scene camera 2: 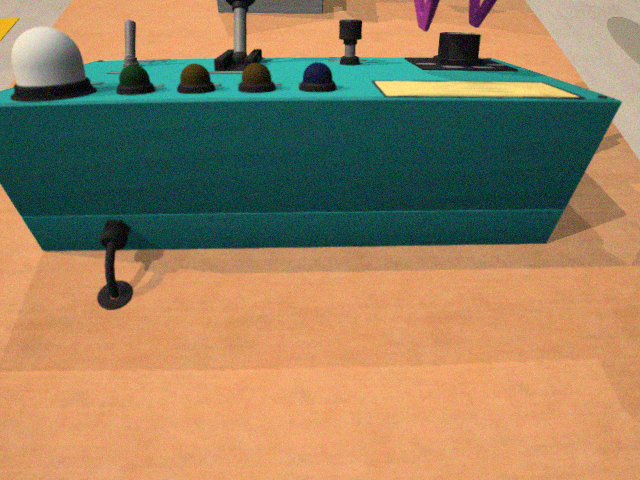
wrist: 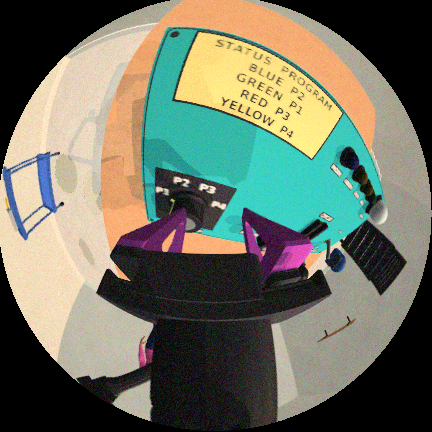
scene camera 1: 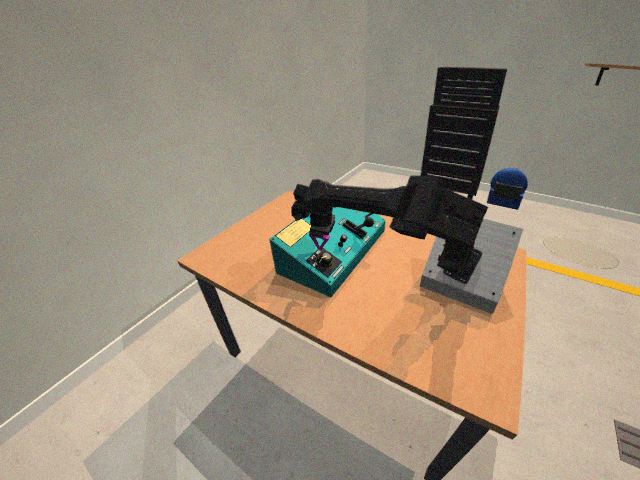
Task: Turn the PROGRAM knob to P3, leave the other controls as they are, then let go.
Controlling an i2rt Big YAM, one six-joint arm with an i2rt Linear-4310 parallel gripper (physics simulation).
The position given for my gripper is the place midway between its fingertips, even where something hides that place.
I see my gripper point(wrist: 213, 212) and a teal console point(scene camera 2: 201, 153).
The teal console is seen too in scene camera 1 point(scene camera 1: 294, 253).
